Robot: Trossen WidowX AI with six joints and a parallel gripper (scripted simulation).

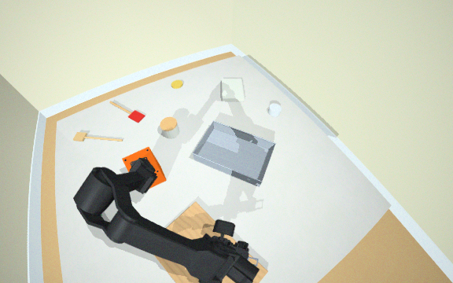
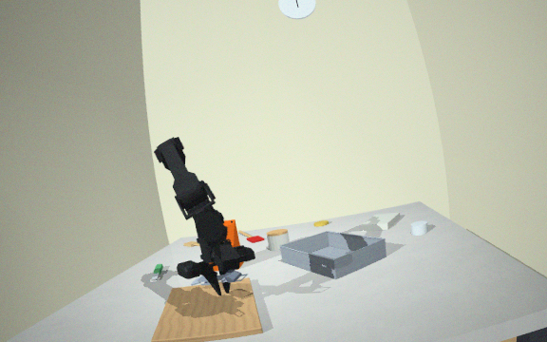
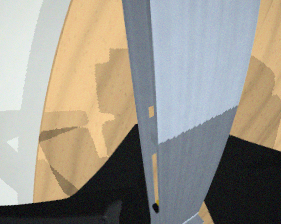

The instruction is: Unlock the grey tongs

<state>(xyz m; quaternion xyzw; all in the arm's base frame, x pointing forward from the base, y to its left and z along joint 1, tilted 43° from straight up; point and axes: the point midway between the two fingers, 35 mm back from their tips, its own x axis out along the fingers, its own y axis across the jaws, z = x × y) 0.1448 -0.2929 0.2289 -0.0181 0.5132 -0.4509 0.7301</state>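
The wooden board lies 5 cm behind my gripper tip and 4 cm below it. Round my gripper tip: red spatula (18 cm behind, 82 cm to the left, 4 cm below); then grey roasting tin (23 cm ahead, 33 cm to the left, 2 cm below); then white block (42 cm ahead, 72 cm to the left, 3 cm below).
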